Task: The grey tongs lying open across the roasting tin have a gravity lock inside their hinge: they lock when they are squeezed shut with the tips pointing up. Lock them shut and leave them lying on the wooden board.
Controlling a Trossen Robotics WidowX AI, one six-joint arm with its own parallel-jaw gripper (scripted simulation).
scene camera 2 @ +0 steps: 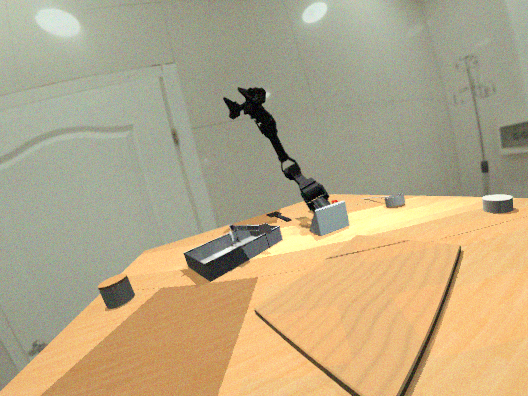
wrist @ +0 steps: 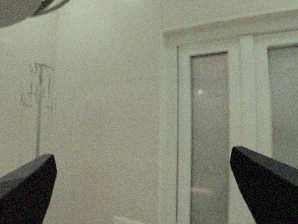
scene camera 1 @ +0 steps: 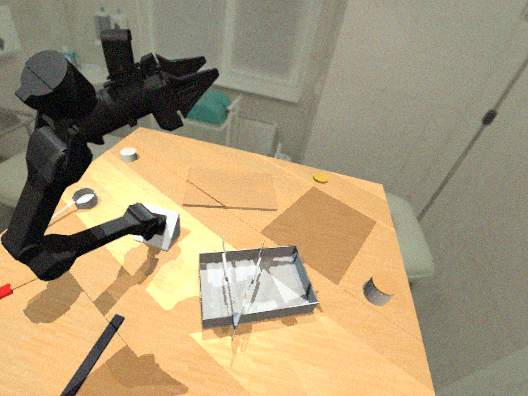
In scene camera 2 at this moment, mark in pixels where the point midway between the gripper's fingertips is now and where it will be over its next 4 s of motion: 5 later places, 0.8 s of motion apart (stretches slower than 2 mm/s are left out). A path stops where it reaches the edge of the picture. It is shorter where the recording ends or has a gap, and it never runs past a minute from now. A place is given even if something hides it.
The gripper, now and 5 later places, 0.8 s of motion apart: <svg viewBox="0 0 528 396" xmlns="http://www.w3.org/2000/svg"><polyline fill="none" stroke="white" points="230,93 212,164 236,215 234,220 237,230 240,239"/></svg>
